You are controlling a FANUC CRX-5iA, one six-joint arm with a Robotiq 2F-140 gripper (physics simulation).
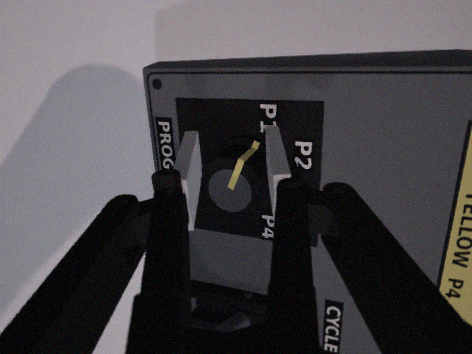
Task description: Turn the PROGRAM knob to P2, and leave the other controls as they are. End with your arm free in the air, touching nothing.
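Places are measured from the arm's base along level axes (x ahead, y left, z up), in centimetres.
Pixels of known places: gripper, between the fingertips: (233, 149).
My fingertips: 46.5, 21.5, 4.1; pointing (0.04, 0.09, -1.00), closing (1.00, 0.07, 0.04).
Note:
Behind a point stands the place of what it marks, as x, y, z.
The PROGRAM knob (230, 197) @[46.3, 18.8, 5.2] is dark with a round grey cap and a bent yellow pointer line, and sits on a black label plate (300, 117) @[50.6, 23.4, 3.7]. The pointer line runs up and to the right, toward P1 (268, 114) @[48.8, 23.4, 3.0]. The P2 mark (303, 155) @[51.0, 21.0, 3.8] is right of the right finger, and P4 (268, 226) @[49.1, 15.5, 2.9] is lower, beside that finger. P3 is hidden behind the right finger. My gripper (233, 149) @[46.5, 21.5, 4.1] has its two grey pads on either side of the knob and appears shut on it; the exact contact is dark and hard to see.
The grey panel (390, 150) @[55.7, 21.9, 5.6] extends right, with a yellow card (457, 240) @[59.9, 16.8, 7.3] at its edge. A dark control (220, 315) @[45.6, 6.1, 1.3] partly shows low between the fingers, and a CYCLE label (332, 325) @[54.0, 7.9, 4.6] is at the bottom. A pale wall with a shadow lies left.

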